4 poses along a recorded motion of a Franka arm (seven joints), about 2.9 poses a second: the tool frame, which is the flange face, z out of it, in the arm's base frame.
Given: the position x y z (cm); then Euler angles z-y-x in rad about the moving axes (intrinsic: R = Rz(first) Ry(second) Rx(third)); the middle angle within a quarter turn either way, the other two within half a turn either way.
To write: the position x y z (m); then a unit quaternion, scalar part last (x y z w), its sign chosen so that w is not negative. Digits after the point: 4 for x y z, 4 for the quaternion.
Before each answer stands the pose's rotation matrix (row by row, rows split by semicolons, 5 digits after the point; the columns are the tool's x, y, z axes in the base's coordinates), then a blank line. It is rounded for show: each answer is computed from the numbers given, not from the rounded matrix.
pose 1, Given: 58.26 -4.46 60.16 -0.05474 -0.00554 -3.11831
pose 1, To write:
0.99849 -0.05457 0.00680; -0.05471 -0.99824 0.02294; 0.00554 -0.02328 -0.99971

0.5826 -0.0446 0.6016 -0.9996 0.0273 -0.0031 0.0116
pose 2, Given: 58.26 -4.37 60.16 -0.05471 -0.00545 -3.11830
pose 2, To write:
0.99849 -0.05454 0.00671; -0.05468 -0.99824 0.02296; 0.00545 -0.02329 -0.99971

0.5826 -0.0437 0.6016 -0.9996 0.0273 -0.0030 0.0116
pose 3, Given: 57.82 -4.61 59.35 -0.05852 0.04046 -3.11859
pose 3, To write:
0.99747 -0.05940 -0.03902; -0.05844 -0.99797 0.02533; -0.04045 -0.02298 -0.99892

0.5782 -0.0461 0.5935 -0.9993 0.0295 0.0199 0.0121
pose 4, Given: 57.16 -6.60 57.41 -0.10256 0.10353 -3.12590
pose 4, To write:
0.98942 -0.10398 -0.10118; -0.10183 -0.99446 0.02619; -0.10335 -0.01561 -0.99452

0.5716 -0.0660 0.5741 -0.9973 0.0516 0.0513 0.0105
